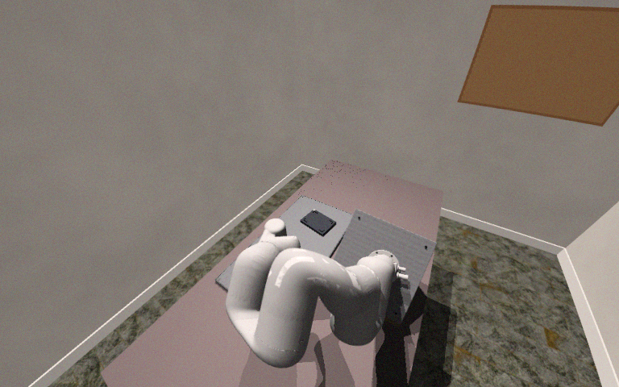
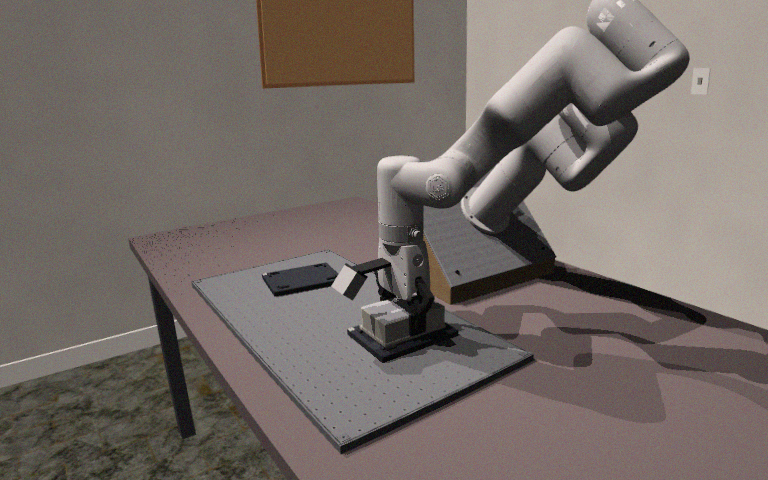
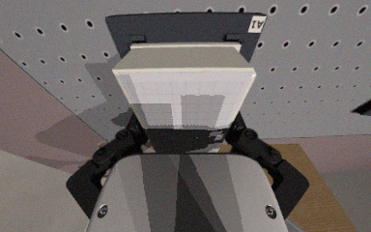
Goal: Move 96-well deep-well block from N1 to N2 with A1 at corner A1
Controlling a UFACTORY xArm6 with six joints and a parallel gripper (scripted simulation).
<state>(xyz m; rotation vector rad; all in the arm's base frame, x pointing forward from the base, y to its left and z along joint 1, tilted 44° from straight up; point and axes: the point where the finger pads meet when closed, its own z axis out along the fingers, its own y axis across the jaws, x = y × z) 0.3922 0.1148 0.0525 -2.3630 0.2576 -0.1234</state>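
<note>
Now: the white deep-well block right at my hand.
</note>
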